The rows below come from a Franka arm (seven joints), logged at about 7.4 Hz.
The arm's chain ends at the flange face. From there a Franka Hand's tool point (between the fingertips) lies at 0.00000 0.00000 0.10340 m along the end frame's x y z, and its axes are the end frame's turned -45 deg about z.
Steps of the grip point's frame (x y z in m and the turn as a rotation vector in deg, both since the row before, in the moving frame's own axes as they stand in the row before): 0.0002, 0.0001, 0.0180, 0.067, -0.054, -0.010; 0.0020, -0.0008, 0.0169, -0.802, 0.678, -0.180; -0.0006, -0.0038, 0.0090, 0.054, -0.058, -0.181; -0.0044, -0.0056, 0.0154, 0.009, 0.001, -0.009
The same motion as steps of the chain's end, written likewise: 0.0004, -0.0001, 0.0180, 0.009, -0.086, -0.010; -0.0010, -0.0021, 0.0169, -0.088, 1.047, -0.180; -0.0030, -0.0023, 0.0090, -0.003, -0.079, -0.181; -0.0071, -0.0008, 0.0154, 0.007, -0.006, -0.009
